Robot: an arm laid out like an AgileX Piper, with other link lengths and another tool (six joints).
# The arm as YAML. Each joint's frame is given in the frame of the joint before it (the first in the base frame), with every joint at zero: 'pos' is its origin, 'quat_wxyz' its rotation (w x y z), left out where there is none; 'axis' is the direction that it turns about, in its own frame. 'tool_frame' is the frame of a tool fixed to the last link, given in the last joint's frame.
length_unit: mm
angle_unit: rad
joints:
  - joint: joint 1
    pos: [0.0, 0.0, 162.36]
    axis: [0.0, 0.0, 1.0]
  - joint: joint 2
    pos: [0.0, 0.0, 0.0]
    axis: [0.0, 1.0, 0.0]
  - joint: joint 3
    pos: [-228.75, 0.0, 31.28]
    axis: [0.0, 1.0, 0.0]
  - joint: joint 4
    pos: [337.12, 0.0, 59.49]
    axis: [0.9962, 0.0, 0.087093]
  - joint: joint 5
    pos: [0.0, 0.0, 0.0]
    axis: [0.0, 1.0, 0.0]
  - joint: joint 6
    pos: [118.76, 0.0, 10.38]
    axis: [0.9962, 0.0, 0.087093]
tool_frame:
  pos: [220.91, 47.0, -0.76]
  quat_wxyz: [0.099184, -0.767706, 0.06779, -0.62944]
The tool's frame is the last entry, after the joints.
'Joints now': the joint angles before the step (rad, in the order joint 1, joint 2, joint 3, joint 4, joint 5, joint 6). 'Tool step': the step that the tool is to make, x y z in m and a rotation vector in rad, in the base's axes. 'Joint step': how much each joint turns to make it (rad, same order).
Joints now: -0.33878, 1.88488, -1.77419, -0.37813, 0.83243, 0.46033
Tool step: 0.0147, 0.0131, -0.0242, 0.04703, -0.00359, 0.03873
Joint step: -0.00698, 0.05230, -0.01030, 0.07683, -0.04379, -0.04843
